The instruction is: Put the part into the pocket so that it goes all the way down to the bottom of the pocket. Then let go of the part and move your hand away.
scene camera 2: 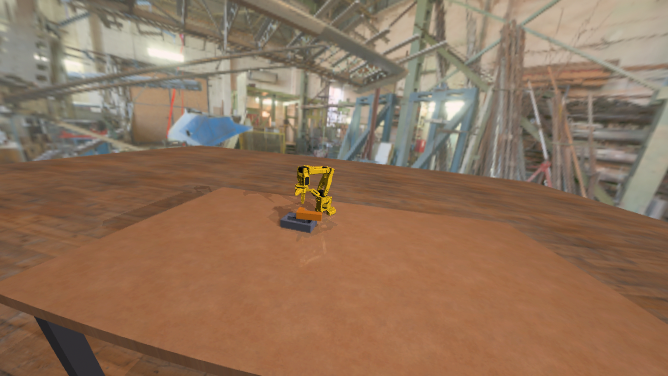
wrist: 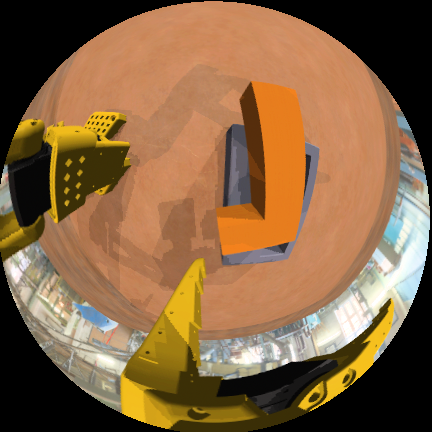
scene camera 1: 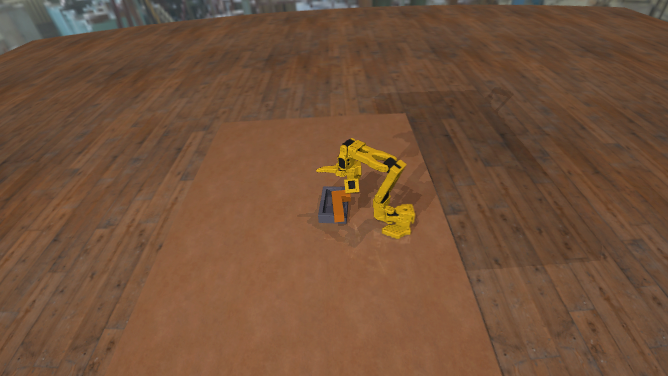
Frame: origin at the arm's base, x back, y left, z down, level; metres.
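Seen in the pictures: hand, tool point: (scene camera 2: 302, 203) (wrist: 204, 264); arm's base, link origin: (scene camera 2: 324, 213) (wrist: 111, 146) (scene camera 1: 388, 225).
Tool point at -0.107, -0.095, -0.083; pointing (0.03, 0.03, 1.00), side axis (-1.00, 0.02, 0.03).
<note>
Offsets run from my tool point to a thing's top centre, as dx, dy, dz. Level surfaces: height alone.
The part, an orange L-shaped block {-0.038, +0.047, +0.017} (scene camera 1: 338, 209) (scene camera 2: 310, 215) (wrist: 285, 160), rests high on the dark grey pocket block {-0.064, +0.006, +0.047} (scene camera 1: 326, 219) (scene camera 2: 294, 224) (wrist: 239, 260). Its body stands above the rim and is not down in the pocket. In scene camera 2 it overhangs the right end of the pocket block. In the wrist view its long arm covers much of the opening and its short arm points left over the near end. My gripper (scene camera 1: 334, 181) (scene camera 2: 299, 198) (wrist: 296, 280) is wide open and empty, above the part and apart from it. The contact under the part is hidden.
The yellow arm base (scene camera 1: 398, 221) (scene camera 2: 326, 205) (wrist: 90, 172) stands on the same brown table top {dz +0.083} (scene camera 1: 260, 280) (scene camera 2: 375, 280), right of the pocket block in scene camera 1. The table edge runs behind the base. A wooden floor surrounds the table.
</note>
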